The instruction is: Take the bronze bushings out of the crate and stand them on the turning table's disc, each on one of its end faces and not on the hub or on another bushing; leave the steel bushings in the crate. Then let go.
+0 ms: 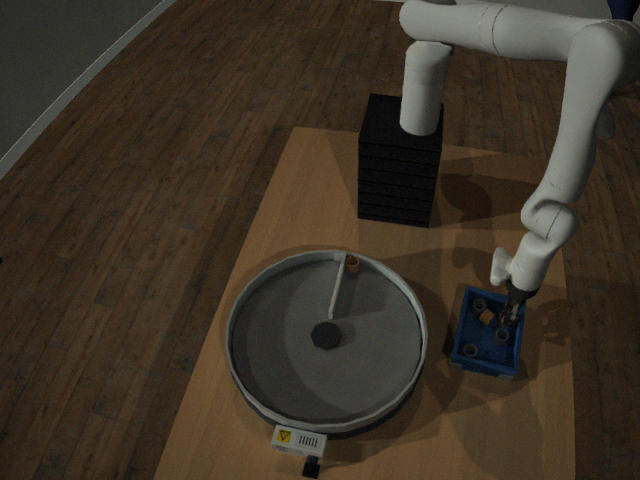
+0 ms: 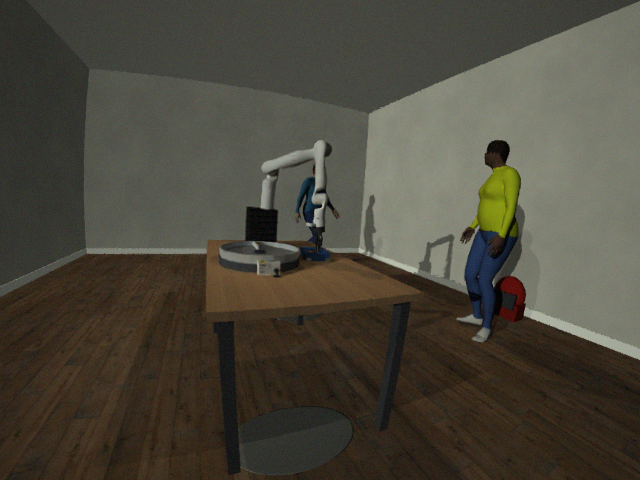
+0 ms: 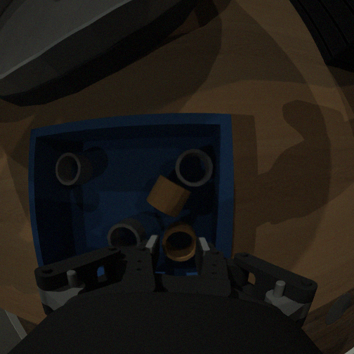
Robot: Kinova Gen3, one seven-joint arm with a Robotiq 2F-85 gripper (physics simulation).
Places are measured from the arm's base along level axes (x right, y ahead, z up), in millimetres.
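Pixels of known places: gripper, fingertip midpoint: (image 1: pixel 506 316) (image 2: pixel 317 251); arm's base, origin of the base link: (image 1: pixel 418 123) (image 2: pixel 267 208).
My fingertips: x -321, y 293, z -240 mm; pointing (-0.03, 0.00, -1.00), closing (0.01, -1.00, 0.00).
For each thing: its middle in the pictures, then the offset to it from my fingertips. "pt": a spot on its surface instead.
- blue crate, body centre: (image 1: pixel 488 332) (image 2: pixel 314 253) dx +33, dy +53, dz -5 mm
- corner, surface spot: (image 1: pixel 479 305) pt dx +67, dy -22, dz -21 mm
- disc, body centre: (image 1: pixel 326 336) (image 2: pixel 259 252) dx +365, dy +197, dz +22 mm
- hub, body centre: (image 1: pixel 326 335) dx +365, dy +197, dz +27 mm
- pale bar, surface spot: (image 1: pixel 336 289) pt dx +382, dy +96, dz +51 mm
- control box, surface spot: (image 1: pixel 299 441) pt dx +322, dy +431, dz +28 mm
My gripper (image 1: pixel 508 318) (image 3: pixel 177 246) is open inside the blue crate (image 1: pixel 483 365) (image 2: pixel 324 256) (image 3: pixel 130 119). Its fingertips stand on either side of an upright-looking bronze bushing (image 3: pixel 181 258); it does not grip it. Another bronze bushing (image 1: pixel 486 316) (image 3: pixel 168 196) lies on its side beside it. Three steel bushings are in the crate: one near the corner (image 1: pixel 479 305) (image 3: pixel 194 151), one at the far end (image 1: pixel 469 350) (image 3: pixel 86 168), one next to the gripper (image 1: pixel 500 336) (image 3: pixel 110 235). A bronze bushing (image 1: pixel 352 264) stands on the disc (image 1: pixel 372 361) near its rim, away from the hub (image 1: pixel 326 335).
A pale bar (image 1: pixel 336 289) crosses the disc from the rim towards the hub, right beside the bushing there. The turning table's raised wall (image 1: pixel 424 330) faces the crate. A black block (image 1: pixel 397 175) carries the arm. A control box (image 1: pixel 299 441) is at the table's front. Two people (image 2: pixel 498 206) (image 2: pixel 308 193) stand nearby.
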